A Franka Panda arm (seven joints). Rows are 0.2 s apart.
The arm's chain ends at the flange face. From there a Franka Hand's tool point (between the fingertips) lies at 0.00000 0.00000 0.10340 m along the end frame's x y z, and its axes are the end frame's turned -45 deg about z.
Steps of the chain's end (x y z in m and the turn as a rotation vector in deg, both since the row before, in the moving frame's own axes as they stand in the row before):
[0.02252, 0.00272, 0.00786, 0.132, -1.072, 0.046]
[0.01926, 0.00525, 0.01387, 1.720, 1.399, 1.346]
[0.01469, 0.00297, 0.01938, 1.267, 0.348, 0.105]
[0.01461, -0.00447, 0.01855, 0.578, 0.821, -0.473]
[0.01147, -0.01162, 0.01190, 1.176, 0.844, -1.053]
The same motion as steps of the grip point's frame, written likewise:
[0.01280, 0.01631, 0.00784, 0.851, -0.665, 0.046]
[0.01389, 0.01697, 0.01379, 0.227, 2.205, 1.346]
[0.01035, 0.01132, 0.01935, 0.650, 1.142, 0.105]
[0.01528, 0.00747, 0.01853, -0.172, 0.989, -0.473]
[0.01890, -0.00055, 0.01187, 0.235, 1.428, -1.053]

